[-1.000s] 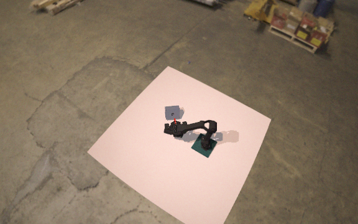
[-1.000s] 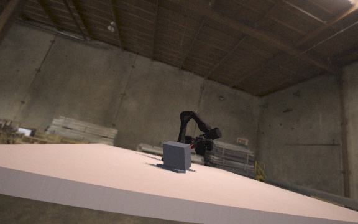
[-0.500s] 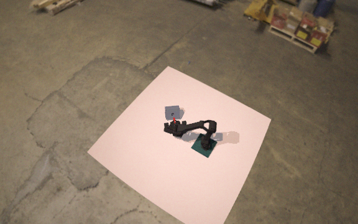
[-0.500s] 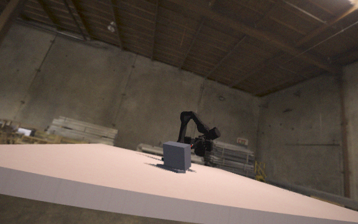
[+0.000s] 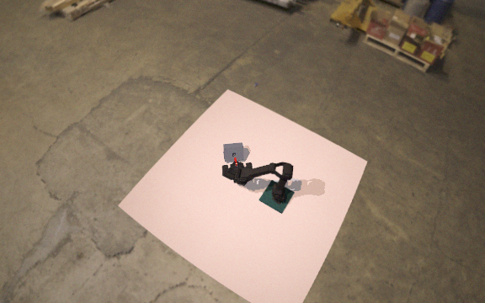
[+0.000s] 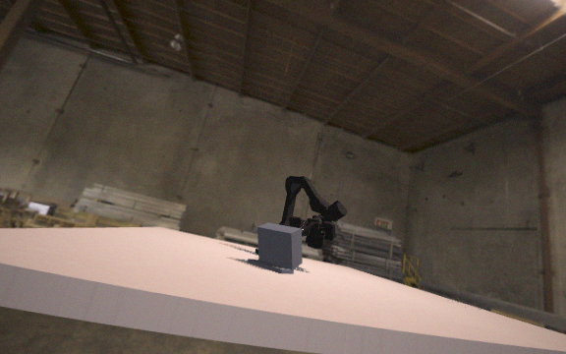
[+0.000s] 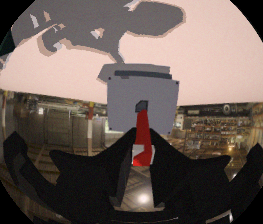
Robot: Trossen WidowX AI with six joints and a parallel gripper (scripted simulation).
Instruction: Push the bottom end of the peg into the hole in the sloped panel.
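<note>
The grey sloped panel lies 80 mm ahead of my gripper tip, 60 mm to the right of it and 50 mm below it. The rest, counted from my gripper tip: red peg (10 mm to the left, 10 mm behind, 10 mm above).
</note>
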